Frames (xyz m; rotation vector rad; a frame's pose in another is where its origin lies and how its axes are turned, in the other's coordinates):
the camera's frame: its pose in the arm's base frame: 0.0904 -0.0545 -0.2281 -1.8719 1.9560 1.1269
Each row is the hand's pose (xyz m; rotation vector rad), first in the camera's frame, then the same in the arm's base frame.
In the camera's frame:
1: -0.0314 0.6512 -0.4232 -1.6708 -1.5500 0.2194
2: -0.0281 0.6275 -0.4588 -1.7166 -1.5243 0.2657
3: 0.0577 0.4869 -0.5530 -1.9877 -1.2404 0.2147
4: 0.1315 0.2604 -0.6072 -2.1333 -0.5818 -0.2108
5: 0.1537 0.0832 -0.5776 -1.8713 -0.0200 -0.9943
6: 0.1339 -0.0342 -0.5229 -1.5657 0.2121 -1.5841
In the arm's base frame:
1: -0.3578 -0.3651 0.3258 0.1197 -0.0352 -3.1328
2: -0.3242 -0.3881 0.3393 0.0821 -0.0361 -3.0818
3: -0.1767 -0.4999 0.2977 0.2377 0.1154 -2.7989
4: 0.0383 -0.5686 0.2040 0.8931 0.2975 -2.3241
5: 0.1875 -0.5492 0.1035 1.7712 0.6191 -1.7742
6: 0.2802 -0.4876 0.0344 2.2711 0.9851 -1.3203

